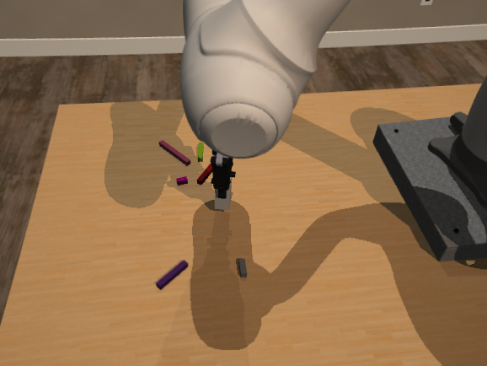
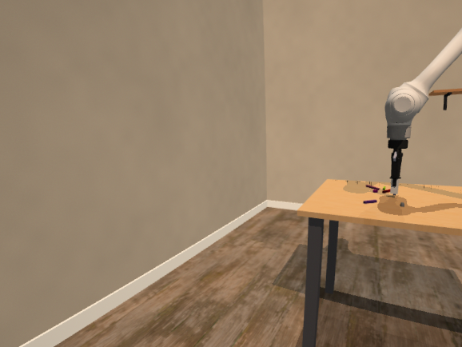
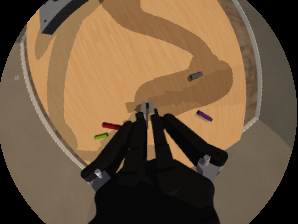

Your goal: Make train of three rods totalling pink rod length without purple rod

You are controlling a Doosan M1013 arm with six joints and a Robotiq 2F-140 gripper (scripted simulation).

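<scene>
The blue rod lies 30 mm below my hand. Also, from my hand: magenta rod: 60 mm ahead, 100 mm to the right, 50 mm below; then grey rod: 130 mm to the left, 50 mm below; then red rod: 110 mm to the right, 50 mm below.
</scene>
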